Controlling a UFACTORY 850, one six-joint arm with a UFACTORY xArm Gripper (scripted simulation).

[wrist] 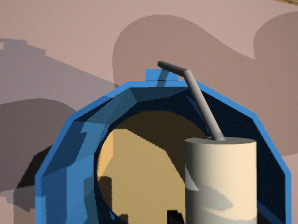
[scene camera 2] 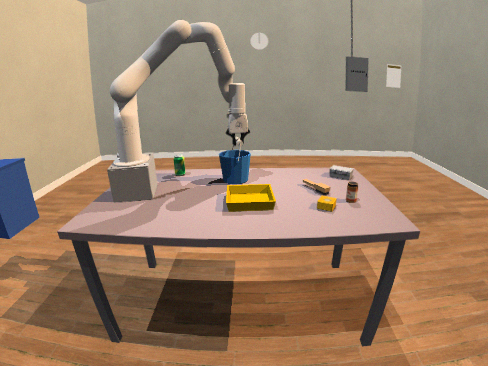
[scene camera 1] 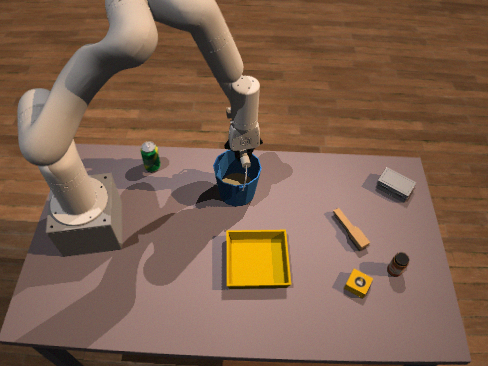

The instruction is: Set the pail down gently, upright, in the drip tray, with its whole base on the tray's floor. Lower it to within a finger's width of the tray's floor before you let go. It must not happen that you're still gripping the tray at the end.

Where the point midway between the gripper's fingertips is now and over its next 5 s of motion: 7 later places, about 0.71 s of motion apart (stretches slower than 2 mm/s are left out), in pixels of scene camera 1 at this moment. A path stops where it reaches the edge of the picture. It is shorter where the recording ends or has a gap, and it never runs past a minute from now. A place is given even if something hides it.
My gripper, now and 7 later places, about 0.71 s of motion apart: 243, 157; 243, 155; 243, 150; 243, 144; 243, 140; 243, 140; 244, 143; 246, 149
